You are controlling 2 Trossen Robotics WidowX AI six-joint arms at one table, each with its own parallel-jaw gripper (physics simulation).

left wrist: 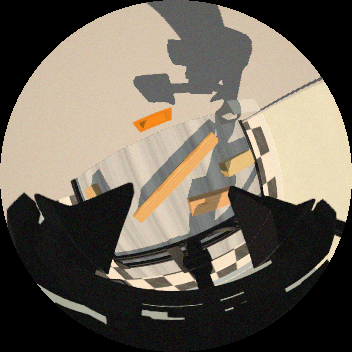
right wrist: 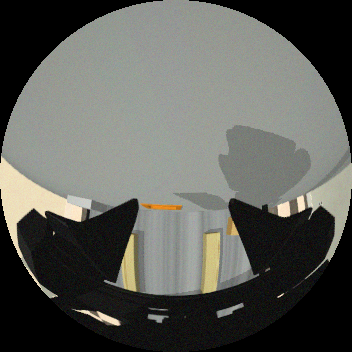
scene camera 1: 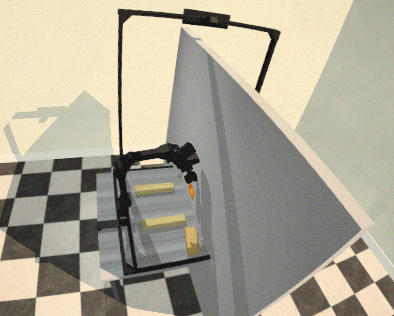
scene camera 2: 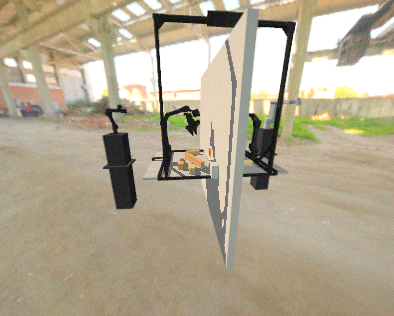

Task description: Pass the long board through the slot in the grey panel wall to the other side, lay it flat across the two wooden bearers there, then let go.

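Places are measured from the left arm's base along level axes (x left, y ahead, z down), in centimetres.
Where they show: left gripper, fingertip midpoint: [left wrist: 182, 189] [scene camera 2: 194, 135]; right gripper, fingertip midpoint: [right wrist: 185, 204]; left arm's base at its link origin: [left wrist: 193, 245]; right arm's base at its link origin: [scene camera 1: 122, 212] [scene camera 2: 253, 157].
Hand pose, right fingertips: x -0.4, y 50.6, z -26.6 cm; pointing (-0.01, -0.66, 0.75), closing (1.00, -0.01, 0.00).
Observation:
Each offset is from my right fingertips to the top centre of the thing. "pt": to the spot under its first point.
The long board {dx -3.5, dy -23.2, dz +22.7 cm} [scene camera 2: 195, 160] [left wrist: 172, 181] lies slantwise on the table on the left arm's side of the grey panel wall [scene camera 1: 280, 175] [scene camera 2: 216, 100] [left wrist: 75, 100] [right wrist: 150, 100]. The orange-edged slot {pt dx -4.9, dy -3.0, dz +20.7 cm} [scene camera 1: 191, 191] [scene camera 2: 210, 152] [left wrist: 154, 119] [right wrist: 162, 206] is low in the wall. My left gripper [scene camera 2: 192, 133] [left wrist: 182, 189] is open and empty, above the table; the board shows between and beyond its fingers. Across the wall lie two parallel wooden bearers, one {dx -15.3, dy +19.0, dz +24.1 cm} [scene camera 1: 154, 189] [right wrist: 130, 262] and another {dx +11.1, dy +18.0, dz +24.1 cm} [scene camera 1: 164, 222] [right wrist: 211, 262]. My right gripper [scene camera 1: 190, 179] [right wrist: 185, 204] is open and empty, close to the wall above the slot.
Near the board lie a yellowish block {dx -25.4, dy -27.0, dz +23.5 cm} [left wrist: 237, 164], an orange-brown block {dx -12.3, dy -35.1, dz +23.5 cm} [left wrist: 209, 204] and a partly hidden small block {dx +25.2, dy -22.0, dz +24.1 cm} [left wrist: 92, 191]. A tan block {dx +25.8, dy +5.0, dz +24.7 cm} [scene camera 1: 191, 240] lies by the wall on the bearers' side. A black frame [scene camera 1: 120, 85] [scene camera 2: 159, 75] rises around the table.

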